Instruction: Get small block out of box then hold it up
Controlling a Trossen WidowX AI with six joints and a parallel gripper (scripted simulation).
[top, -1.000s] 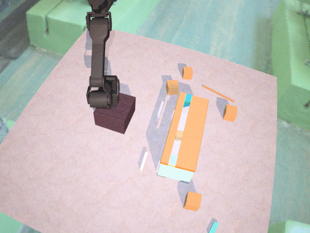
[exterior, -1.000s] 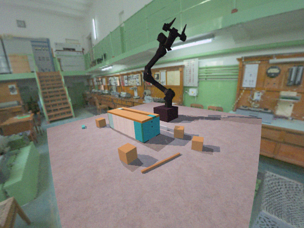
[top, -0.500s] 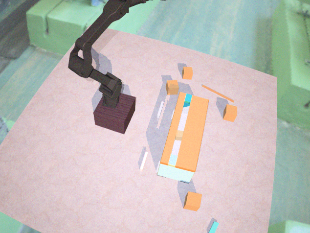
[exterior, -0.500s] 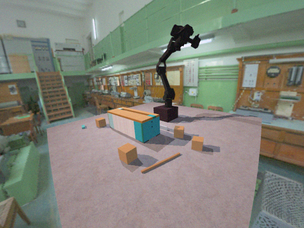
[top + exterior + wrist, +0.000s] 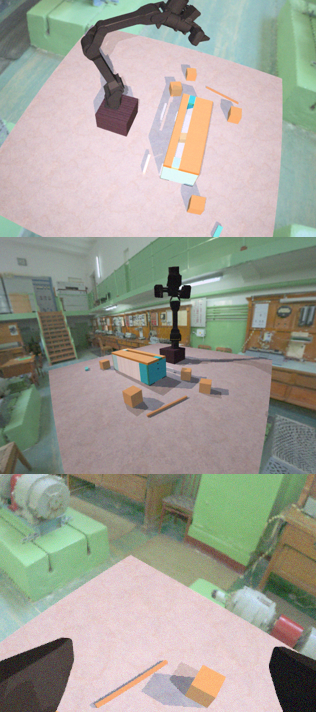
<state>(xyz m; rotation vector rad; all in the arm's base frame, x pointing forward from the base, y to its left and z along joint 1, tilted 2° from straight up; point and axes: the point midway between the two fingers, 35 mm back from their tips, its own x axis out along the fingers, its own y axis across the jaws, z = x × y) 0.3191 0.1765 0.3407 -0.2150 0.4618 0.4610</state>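
The pale orange block is 350 mm below my gripper tip and 280 mm to the right of it. The rest, counted from my gripper tip: thin orange stick 440 mm below, 180 mm ahead, 100 mm to the left; then teal piece 640 mm to the right, 430 mm below, 230 mm ahead; then long box 380 mm below, 250 mm to the right, 10 mm behind.
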